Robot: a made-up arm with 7 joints. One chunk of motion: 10 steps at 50 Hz.
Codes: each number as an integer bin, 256 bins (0 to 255) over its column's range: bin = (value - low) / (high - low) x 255, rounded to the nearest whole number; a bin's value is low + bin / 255 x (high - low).
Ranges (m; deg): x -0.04..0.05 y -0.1..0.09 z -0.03..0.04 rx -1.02..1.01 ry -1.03..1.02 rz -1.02..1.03
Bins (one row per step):
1: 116 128 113 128 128 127
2: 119 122 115 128 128 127
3: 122 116 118 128 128 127
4: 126 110 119 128 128 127
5: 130 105 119 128 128 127
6: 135 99 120 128 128 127
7: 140 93 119 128 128 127
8: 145 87 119 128 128 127
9: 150 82 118 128 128 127
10: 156 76 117 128 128 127
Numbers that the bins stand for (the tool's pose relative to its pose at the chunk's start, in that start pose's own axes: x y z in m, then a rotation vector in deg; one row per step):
1: 0.0009 -0.0046 0.0010 0.00 0.00 0.00
2: 0.0020 -0.0091 0.0016 0.00 0.00 0.00
3: 0.0031 -0.0136 0.0024 0.00 0.00 0.00
4: 0.0045 -0.0180 0.0027 0.00 0.00 0.00
5: 0.0059 -0.0218 0.0027 0.00 0.00 0.00
6: 0.0076 -0.0262 0.0029 0.00 0.00 0.00
7: 0.0094 -0.0307 0.0027 0.00 0.00 0.00
8: 0.0112 -0.0352 0.0027 0.00 0.00 0.00
9: 0.0129 -0.0389 0.0024 0.00 0.00 0.00
10: 0.0151 -0.0434 0.0021 0.00 0.00 0.00

